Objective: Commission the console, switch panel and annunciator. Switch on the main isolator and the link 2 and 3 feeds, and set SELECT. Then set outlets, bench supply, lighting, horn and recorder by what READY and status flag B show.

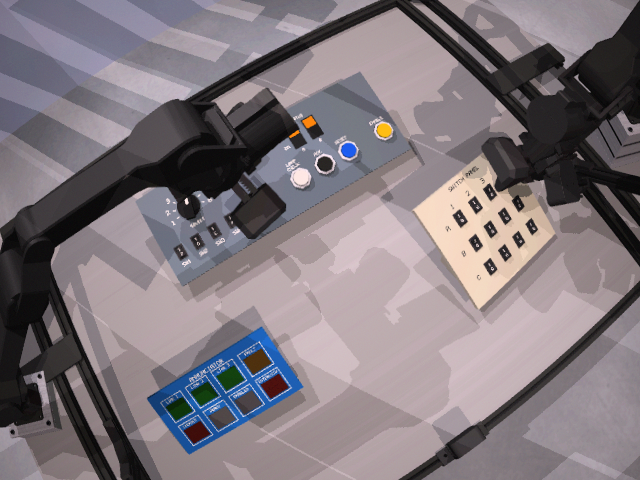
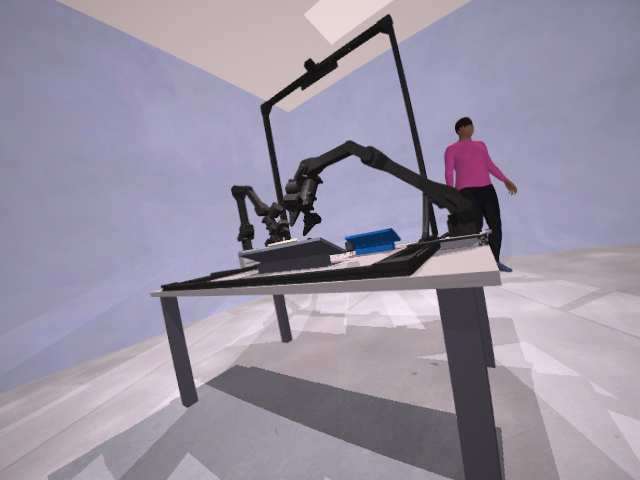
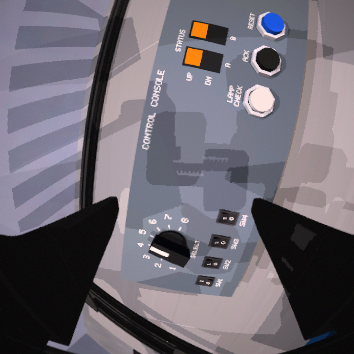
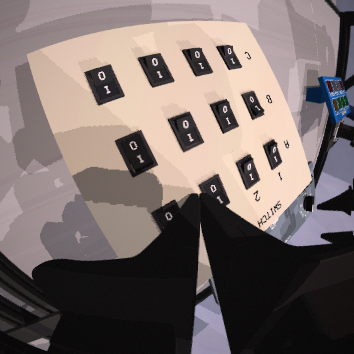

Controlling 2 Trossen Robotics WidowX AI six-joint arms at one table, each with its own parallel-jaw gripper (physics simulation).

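Pixels of known places: left gripper, fingertip midpoint: point(image 2: 297, 231) point(image 3: 185, 204) point(image 4: 318, 221); right gripper, fingertip midpoint: point(image 1: 497, 189) point(image 4: 197, 199); left arm's base, link origin: point(image 1: 26, 404) point(image 2: 465, 234) point(image 4: 338, 129); right arm's base, link origin: point(image 1: 635, 106) point(image 2: 248, 250).
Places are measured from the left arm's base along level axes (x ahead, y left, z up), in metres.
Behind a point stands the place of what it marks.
The grey console point(image 1: 361, 98) {y 0.298, x 0.688, z 0.051 m} point(image 2: 294, 250) {y 0.242, x 0.453, z 0.041 m} point(image 3: 280, 150) {y 0.163, x 0.525, z 0.012 m} has status flags A point(image 3: 202, 59) {y 0.265, x 0.569, z 0.050 m} and B point(image 3: 209, 32) {y 0.271, x 0.598, z 0.050 m}, both showing orange on the UP side. The SELECT knob's point(image 3: 170, 247) {y 0.208, x 0.393, z 0.061 m} white mark points toward 3 and 4. SW1 to SW4 sit beside it. My left gripper point(image 3: 185, 204) {y 0.206, x 0.463, z 0.105 m} point(image 2: 299, 227) {y 0.206, x 0.463, z 0.105 m} is open and empty above the console. The cream switch panel point(image 1: 480, 294) {y -0.053, x 0.739, z 0.016 m} point(image 4: 65, 75) {y 0.006, x 0.876, z 0.020 m} has three rows of rockers. My right gripper point(image 4: 197, 199) {y 0.069, x 0.814, z 0.067 m} is shut and empty, its tips near A3 point(image 4: 214, 191) {y 0.067, x 0.801, z 0.067 m} and partly covering A4 point(image 4: 166, 215) {y 0.076, x 0.833, z 0.066 m}; contact is unclear. The blue annunciator's point(image 1: 281, 356) {y -0.044, x 0.452, z 0.033 m} point(image 2: 374, 238) {y -0.062, x 0.343, z 0.027 m} tiles look dim.
The console also carries white point(image 1: 300, 177) {y 0.202, x 0.556, z 0.035 m}, black point(image 1: 325, 163) {y 0.212, x 0.598, z 0.035 m}, blue point(image 1: 348, 150) {y 0.221, x 0.638, z 0.035 m} and yellow point(image 1: 383, 130) {y 0.237, x 0.701, z 0.035 m} buttons. A black frame point(image 2: 408, 103) {y -0.328, x 0.220, z 0.580 m} rises above the table point(image 2: 330, 286) {y 0.399, x 0.117, z -0.034 m}. The left arm point(image 1: 103, 175) {y 0.092, x 0.361, z 0.356 m} reaches over the console's left part. A person in pink point(image 2: 470, 165) stands behind.
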